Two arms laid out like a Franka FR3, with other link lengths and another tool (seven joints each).
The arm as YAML. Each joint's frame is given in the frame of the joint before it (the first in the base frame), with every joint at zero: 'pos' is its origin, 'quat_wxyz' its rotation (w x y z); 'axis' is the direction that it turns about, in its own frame. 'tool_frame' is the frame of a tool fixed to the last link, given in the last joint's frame.
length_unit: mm
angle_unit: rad
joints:
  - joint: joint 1
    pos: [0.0, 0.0, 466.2]
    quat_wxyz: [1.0, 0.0, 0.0, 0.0]
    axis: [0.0, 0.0, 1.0]
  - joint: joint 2
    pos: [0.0, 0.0, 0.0]
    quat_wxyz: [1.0, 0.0, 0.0, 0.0]
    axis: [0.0, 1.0, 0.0]
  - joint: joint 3
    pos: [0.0, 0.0, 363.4]
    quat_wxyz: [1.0, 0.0, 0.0, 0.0]
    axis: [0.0, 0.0, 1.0]
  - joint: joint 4
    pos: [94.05, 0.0, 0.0]
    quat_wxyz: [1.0, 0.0, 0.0, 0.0]
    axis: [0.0, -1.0, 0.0]
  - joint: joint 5
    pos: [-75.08, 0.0, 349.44]
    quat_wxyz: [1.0, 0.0, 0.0, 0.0]
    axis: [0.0, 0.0, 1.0]
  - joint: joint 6
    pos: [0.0, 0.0, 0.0]
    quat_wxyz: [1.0, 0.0, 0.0, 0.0]
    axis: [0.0, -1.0, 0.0]
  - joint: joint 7
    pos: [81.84, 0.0, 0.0]
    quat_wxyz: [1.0, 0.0, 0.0, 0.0]
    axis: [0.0, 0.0, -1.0]
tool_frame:
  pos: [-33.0, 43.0, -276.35]
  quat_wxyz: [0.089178, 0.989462, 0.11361, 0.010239]
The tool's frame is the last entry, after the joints.
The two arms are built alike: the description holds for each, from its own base.
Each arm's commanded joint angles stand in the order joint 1, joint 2, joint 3, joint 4, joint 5, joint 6, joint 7.
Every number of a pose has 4 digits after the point. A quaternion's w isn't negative.
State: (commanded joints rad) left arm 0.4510 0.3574 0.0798 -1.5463 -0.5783 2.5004 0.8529; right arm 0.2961 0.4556 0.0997 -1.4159 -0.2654 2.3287 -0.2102
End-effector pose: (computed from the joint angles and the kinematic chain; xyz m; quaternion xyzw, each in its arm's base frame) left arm 0.6932 0.3936 0.5411 0.9199 0.0862 0.3663 0.1108; right arm 0.7068 0.2737 0.4872 0.8493 0.4223 0.2634 0.1760
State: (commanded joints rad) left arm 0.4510 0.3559 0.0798 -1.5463 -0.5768 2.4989 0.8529; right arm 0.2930 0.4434 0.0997 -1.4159 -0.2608 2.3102 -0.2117
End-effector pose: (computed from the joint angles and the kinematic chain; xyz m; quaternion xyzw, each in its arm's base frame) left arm 0.6929 0.3934 0.5420 0.9200 0.0855 0.3661 0.1105; right arm 0.7034 0.2696 0.4936 0.8515 0.4200 0.2599 0.1761
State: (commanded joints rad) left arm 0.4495 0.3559 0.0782 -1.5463 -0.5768 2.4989 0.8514; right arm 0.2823 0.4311 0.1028 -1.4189 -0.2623 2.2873 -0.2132
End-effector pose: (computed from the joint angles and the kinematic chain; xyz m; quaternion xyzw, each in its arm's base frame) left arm 0.6940 0.3913 0.5419 0.9200 0.0849 0.3661 0.1116; right arm 0.7000 0.2604 0.4979 0.8544 0.4175 0.2526 0.1787
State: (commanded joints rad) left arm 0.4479 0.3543 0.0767 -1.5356 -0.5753 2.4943 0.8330; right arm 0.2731 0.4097 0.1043 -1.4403 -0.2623 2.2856 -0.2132
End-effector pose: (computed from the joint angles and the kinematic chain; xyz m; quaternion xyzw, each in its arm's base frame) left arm 0.6963 0.3889 0.5480 0.9177 0.0895 0.3697 0.1143; right arm 0.6957 0.2529 0.5026 0.8559 0.4147 0.2511 0.1803
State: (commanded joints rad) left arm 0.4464 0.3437 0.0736 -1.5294 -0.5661 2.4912 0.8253; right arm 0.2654 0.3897 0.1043 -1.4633 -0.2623 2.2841 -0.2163
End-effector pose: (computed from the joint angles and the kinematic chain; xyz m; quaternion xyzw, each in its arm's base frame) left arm 0.6974 0.3860 0.5591 0.9166 0.0861 0.3741 0.1119; right arm 0.6908 0.2453 0.5054 0.8567 0.4138 0.2481 0.1822
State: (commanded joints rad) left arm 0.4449 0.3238 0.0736 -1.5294 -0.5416 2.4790 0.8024; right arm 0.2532 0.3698 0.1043 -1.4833 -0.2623 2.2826 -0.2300
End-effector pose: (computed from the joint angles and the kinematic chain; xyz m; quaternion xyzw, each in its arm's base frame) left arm 0.6933 0.3833 0.5717 0.9171 0.0860 0.3739 0.1085; right arm 0.6874 0.2343 0.5094 0.8560 0.4151 0.2460 0.1857
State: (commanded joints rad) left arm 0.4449 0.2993 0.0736 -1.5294 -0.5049 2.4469 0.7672; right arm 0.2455 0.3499 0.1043 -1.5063 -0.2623 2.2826 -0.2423
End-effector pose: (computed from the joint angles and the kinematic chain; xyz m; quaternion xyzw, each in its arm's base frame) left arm 0.6851 0.3784 0.5834 0.9201 0.0875 0.3664 0.1075; right arm 0.6824 0.2265 0.5120 0.8546 0.4181 0.2436 0.1884
